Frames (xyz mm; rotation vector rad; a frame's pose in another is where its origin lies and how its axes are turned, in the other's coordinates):
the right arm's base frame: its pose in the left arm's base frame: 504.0 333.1 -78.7 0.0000 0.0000 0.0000
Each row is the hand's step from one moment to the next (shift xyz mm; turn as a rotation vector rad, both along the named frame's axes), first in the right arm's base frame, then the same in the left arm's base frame.
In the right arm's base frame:
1: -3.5 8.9 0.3 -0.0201 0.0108 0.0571
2: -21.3 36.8 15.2 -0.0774 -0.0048 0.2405
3: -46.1 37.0 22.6 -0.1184 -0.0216 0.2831
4: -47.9 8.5 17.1 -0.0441 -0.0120 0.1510
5: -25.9 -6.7 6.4 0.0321 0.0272 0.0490
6: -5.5 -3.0 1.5 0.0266 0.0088 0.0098
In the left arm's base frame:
1: -3.5 8.9 0.3 -0.0201 0.0108 0.0571
2: -21.3 36.8 15.2 -0.0774 -0.0048 0.2405
3: -46.1 37.0 22.6 -0.1184 -0.0216 0.2831
4: -47.9 8.5 17.1 -0.0441 -0.0120 0.1510
5: -25.9 -6.7 6.4 0.0321 0.0272 0.0490
6: -5.5 -3.0 1.5 0.0266 0.0088 0.0098

